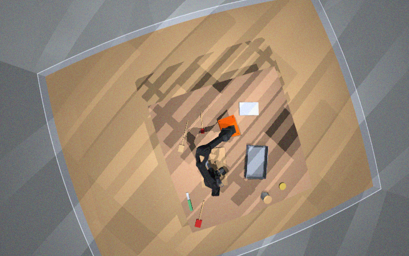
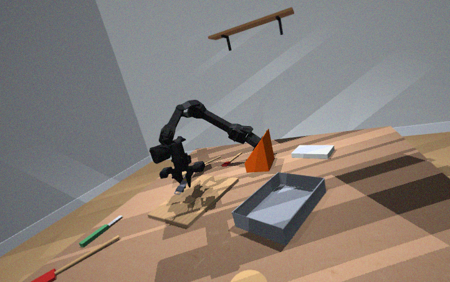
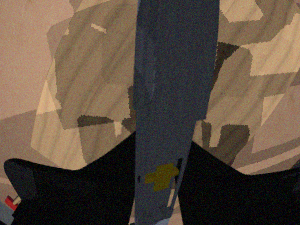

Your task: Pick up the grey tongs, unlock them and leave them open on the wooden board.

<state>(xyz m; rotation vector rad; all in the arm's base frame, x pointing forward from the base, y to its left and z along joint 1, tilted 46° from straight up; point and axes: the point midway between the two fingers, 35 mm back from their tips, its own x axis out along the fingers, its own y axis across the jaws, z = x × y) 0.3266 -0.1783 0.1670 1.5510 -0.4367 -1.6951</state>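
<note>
Now: the wooden board 60 mm below my gripper tip, 30 mm behind it and 10 mm to the left of it. The rest, counted from my gripper tip: grey roasting tin: 400 mm to the left, 40 mm below, 30 mm ahead; white block: 480 mm to the left, 460 mm behind, 60 mm below.
</note>
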